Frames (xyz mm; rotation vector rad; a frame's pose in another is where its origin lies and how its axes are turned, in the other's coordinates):
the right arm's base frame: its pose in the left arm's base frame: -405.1 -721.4 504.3 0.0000 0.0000 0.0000
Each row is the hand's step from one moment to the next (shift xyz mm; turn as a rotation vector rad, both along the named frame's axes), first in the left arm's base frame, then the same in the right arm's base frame.
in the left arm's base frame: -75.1 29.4 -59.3 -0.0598 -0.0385 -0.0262
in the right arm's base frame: -75.1 29.4 -59.3 -0.0598 -0.0385 -0.0262
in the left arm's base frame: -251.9 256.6 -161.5 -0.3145 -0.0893 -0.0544
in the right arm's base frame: -251.9 256.6 -161.5 -0.3145 -0.0893 -0.0544
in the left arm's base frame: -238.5 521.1 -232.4 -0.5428 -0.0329 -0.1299
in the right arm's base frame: -238.5 521.1 -232.4 -0.5428 -0.0329 -0.1299
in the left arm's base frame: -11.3 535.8 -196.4 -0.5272 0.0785 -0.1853
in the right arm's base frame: -11.3 535.8 -196.4 -0.5272 0.0785 -0.1853
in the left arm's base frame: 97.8 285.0 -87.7 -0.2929 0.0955 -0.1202
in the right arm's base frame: 97.8 285.0 -87.7 -0.2929 0.0955 -0.1202
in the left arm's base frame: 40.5 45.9 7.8 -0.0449 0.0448 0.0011
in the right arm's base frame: 40.5 45.9 7.8 -0.0449 0.0448 0.0011
